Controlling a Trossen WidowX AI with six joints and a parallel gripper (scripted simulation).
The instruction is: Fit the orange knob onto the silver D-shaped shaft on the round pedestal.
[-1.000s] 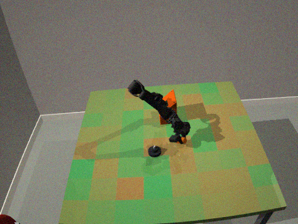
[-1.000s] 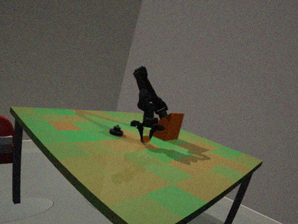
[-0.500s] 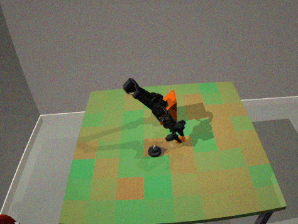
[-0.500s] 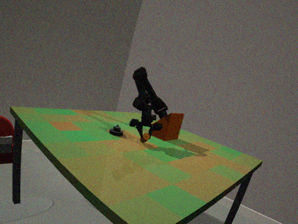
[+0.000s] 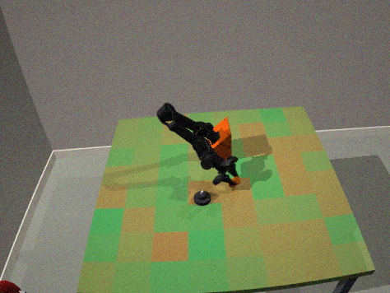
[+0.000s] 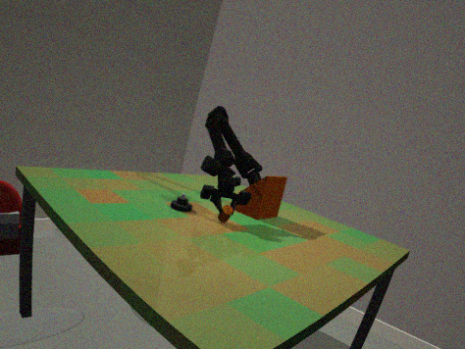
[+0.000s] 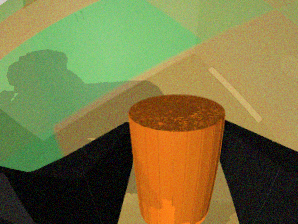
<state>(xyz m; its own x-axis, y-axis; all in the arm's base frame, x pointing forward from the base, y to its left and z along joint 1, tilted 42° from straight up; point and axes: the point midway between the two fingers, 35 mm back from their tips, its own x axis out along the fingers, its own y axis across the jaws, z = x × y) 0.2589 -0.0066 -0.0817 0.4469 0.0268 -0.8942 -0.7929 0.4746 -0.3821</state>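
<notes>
My gripper tip is now 1 cm to the left of the orange knob. Also, from my gripper tip: round pedestal (5 cm ahead, 18 cm to the right, 1 cm below).
</notes>
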